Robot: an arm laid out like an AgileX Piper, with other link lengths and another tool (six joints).
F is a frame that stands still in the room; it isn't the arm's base.
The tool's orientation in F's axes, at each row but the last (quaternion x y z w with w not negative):
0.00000, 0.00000, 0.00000, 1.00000
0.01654, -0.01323, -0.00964, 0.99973
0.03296, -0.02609, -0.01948, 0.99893
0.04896, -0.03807, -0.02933, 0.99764
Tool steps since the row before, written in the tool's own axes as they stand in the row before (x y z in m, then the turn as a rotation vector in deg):
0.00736, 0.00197, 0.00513, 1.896, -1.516, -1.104
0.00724, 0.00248, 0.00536, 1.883, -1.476, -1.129
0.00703, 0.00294, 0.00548, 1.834, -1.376, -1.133
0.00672, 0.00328, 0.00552, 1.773, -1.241, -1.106
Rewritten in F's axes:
0.00736, 0.00197, 0.00513, 1.896, -1.516, -1.104
0.00714, 0.00216, 0.00563, 1.884, -1.475, -1.128
0.00683, 0.00229, 0.00601, 1.839, -1.373, -1.128
0.00643, 0.00231, 0.00630, 1.784, -1.238, -1.092

